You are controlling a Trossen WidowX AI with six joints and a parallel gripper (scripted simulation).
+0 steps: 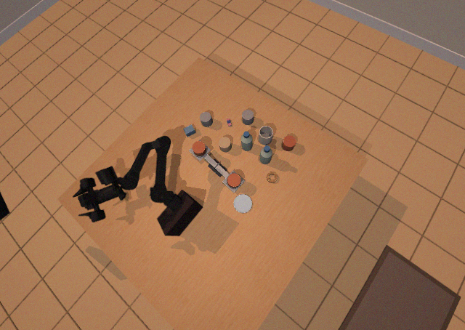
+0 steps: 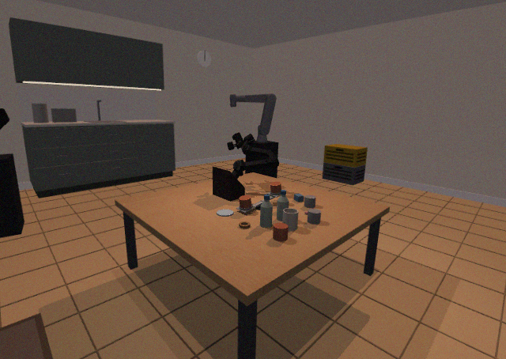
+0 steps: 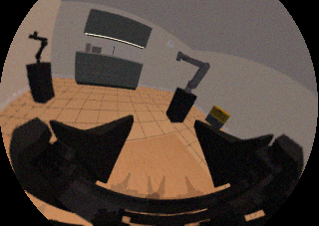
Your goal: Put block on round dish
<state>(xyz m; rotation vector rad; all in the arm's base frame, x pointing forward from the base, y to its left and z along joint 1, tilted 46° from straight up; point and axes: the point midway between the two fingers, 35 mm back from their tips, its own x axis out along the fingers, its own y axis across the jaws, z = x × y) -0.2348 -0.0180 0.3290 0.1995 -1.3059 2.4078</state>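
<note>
Now: the grey block 600 mm ahead of my gripper tip, 320 mm to the right of it and 290 mm below it. Also, from my gripper tip: grey balance (590 mm ahead, 290 mm below, 190 mm to the right); then blue block (620 mm ahead, 310 mm below, 110 mm to the left); then pale blue round dish (550 mm ahead, 440 mm to the right, 330 mm below).
</note>
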